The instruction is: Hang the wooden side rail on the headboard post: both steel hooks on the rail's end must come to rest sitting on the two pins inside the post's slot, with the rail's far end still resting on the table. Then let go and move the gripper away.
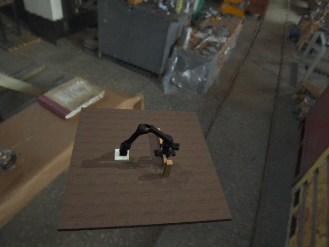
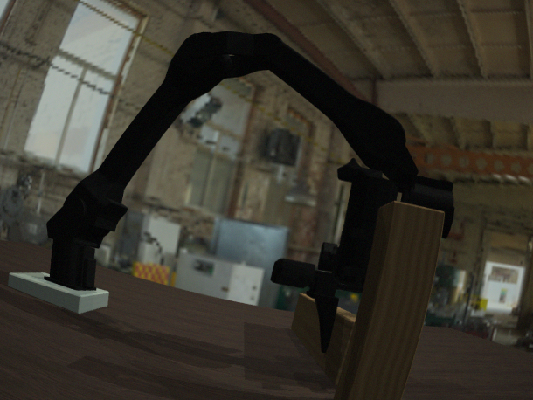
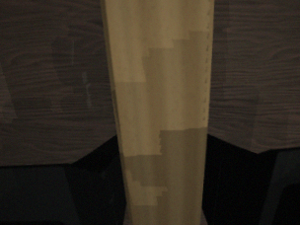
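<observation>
Right now my gripper tip is 15 cm to the left of the wooden headboard post, 6 cm below it and 3 cm short of it.
</observation>
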